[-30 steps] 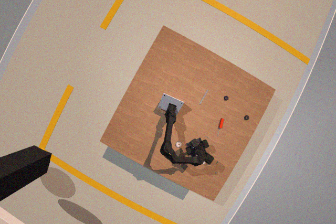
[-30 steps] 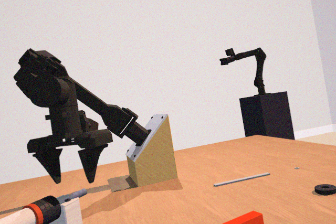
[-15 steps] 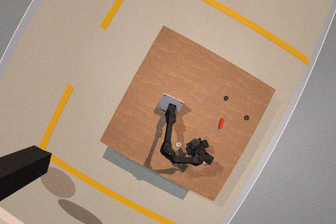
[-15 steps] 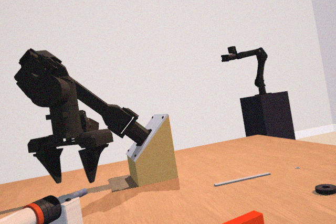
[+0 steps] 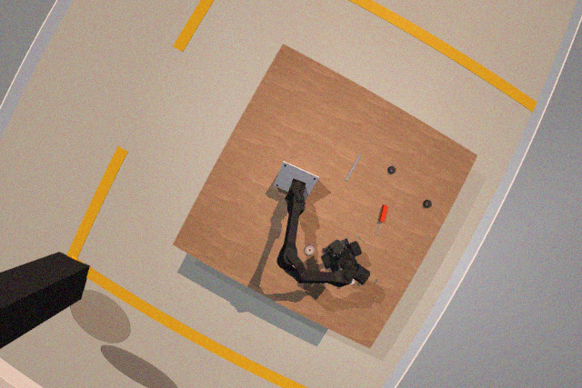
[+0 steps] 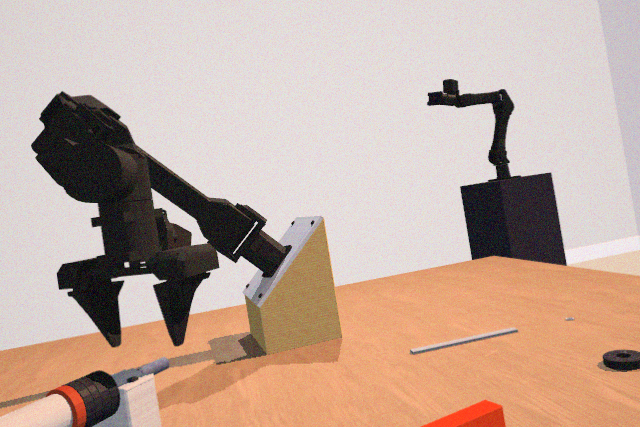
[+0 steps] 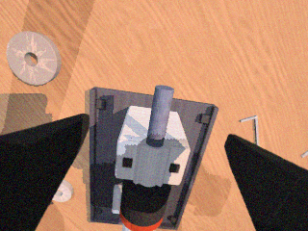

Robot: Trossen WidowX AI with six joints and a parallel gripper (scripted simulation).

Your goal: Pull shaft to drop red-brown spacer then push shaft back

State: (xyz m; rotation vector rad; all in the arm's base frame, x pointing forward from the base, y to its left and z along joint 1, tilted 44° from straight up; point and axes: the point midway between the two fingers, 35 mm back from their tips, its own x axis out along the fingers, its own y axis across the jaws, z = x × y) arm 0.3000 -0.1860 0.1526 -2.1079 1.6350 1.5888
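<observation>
Now: gripper tip 6 cm to the left of the blue-grey shaft, 5 cm short of it and 3 cm above it. From my gripper tip the other things lie so: black collar (7 cm to the right, 7 cm ahead, 3 cm below); orange-red ring (8 cm to the right, 7 cm ahead, 3 cm below); black spacer (7 cm to the right, 6 cm ahead, 3 cm below).
</observation>
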